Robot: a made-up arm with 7 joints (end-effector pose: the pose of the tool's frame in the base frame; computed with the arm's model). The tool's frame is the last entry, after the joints.
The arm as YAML. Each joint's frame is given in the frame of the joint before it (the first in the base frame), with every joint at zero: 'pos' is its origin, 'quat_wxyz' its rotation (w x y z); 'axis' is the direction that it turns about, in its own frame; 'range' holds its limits. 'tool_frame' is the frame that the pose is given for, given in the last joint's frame.
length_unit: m
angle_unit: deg
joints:
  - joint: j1
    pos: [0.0, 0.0, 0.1]
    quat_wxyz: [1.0, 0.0, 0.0, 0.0]
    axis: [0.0, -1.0, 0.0]
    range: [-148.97, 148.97]
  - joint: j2
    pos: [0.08, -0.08, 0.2]
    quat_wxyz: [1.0, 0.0, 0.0, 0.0]
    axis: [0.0, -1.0, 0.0]
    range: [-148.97, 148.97]
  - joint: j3
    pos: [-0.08, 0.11, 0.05]
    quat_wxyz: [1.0, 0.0, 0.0, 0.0]
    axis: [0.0, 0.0, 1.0]
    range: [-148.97, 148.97]
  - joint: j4
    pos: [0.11, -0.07, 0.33]
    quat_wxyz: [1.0, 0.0, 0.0, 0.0]
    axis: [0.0, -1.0, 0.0]
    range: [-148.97, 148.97]
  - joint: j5
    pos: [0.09, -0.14, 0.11]
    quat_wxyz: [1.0, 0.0, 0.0, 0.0]
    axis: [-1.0, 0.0, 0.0]
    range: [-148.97, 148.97]
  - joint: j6
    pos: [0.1, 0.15, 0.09]
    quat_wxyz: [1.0, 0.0, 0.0, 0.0]
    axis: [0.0, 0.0, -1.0]
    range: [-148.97, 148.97]
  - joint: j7
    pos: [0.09, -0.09, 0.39]
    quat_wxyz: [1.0, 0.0, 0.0, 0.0]
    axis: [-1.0, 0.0, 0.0]
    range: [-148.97, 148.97]
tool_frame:
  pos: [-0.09, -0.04, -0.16]
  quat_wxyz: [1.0, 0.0, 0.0, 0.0]
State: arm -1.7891 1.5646 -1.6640 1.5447 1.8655 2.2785 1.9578
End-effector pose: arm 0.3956 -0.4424 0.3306 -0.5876 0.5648 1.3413
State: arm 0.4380 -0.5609 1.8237 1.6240 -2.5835 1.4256 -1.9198
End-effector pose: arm 0.4942 0.4945 0.9124 -0.3548 -2.7539 0.4100
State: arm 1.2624 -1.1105 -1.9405 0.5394 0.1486 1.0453 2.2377
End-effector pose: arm -0.3747 0.2694 1.2148 0.2441 -2.3369 1.8404
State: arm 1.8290 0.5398 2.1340 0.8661 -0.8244 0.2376 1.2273
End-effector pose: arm -1.0528 0.2955 -0.0449 1.8620 1.9318 -1.4219
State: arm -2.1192 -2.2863 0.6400 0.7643 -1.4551 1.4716 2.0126
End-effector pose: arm -0.5124 -0.6641 0.0252 -0.9826 -1.1888 -0.1812
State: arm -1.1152 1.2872 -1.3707 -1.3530 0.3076 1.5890 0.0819
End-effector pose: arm 0.1921 -0.4375 0.5329 -0.3585 1.7132 -2.0760
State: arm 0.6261 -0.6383 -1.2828 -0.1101 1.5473 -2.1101 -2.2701
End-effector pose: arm 0.2738 -0.1113 0.6725 1.8067 1.6743 -1.4091
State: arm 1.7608 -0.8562 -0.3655 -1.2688 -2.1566 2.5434 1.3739
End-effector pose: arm -0.5889 -0.8242 0.2714 0.7852 2.7174 0.8494
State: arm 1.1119 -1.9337 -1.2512 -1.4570 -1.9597 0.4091 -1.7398
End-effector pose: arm -0.4800 -0.4531 0.8820 -0.3389 1.7206 1.5424
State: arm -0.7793 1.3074 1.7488 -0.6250 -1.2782 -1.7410 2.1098
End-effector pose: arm 0.3772 0.8459 0.8952 0.1858 -1.7450 1.6669
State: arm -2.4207 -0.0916 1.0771 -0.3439 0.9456 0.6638 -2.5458
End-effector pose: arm 0.5978 0.5700 -0.4667 1.5597 2.0244 -1.7149
